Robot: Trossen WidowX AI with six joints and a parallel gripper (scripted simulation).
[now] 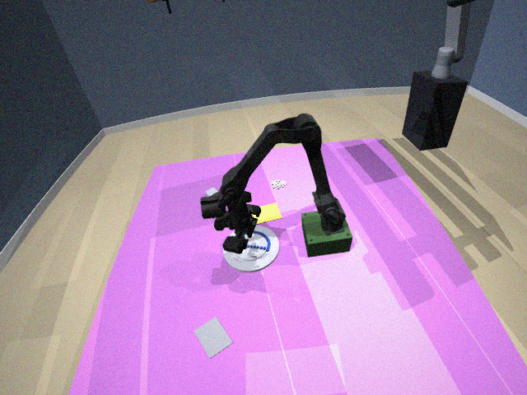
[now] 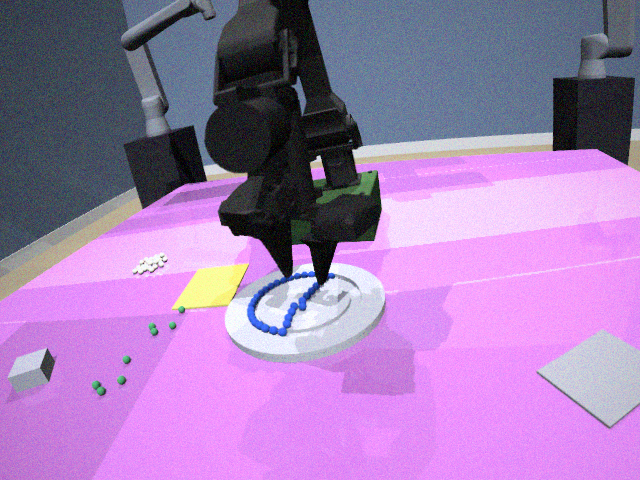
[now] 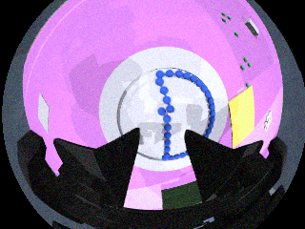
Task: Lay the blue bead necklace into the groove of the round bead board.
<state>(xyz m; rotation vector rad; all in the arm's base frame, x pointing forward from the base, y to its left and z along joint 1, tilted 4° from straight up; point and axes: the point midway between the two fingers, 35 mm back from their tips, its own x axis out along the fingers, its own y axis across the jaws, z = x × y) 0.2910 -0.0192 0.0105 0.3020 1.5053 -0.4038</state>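
Now: the round white bead board 4 cm below my gripper tip, 1 cm to the right of it and 1 cm behind it. Round my gripper tip: yellow sheet: 17 cm to the right, 8 cm behind, 4 cm below; then grey tile: 29 cm to the left, 13 cm ahead, 4 cm below; then cube: 34 cm to the right, 14 cm ahead, 3 cm below.
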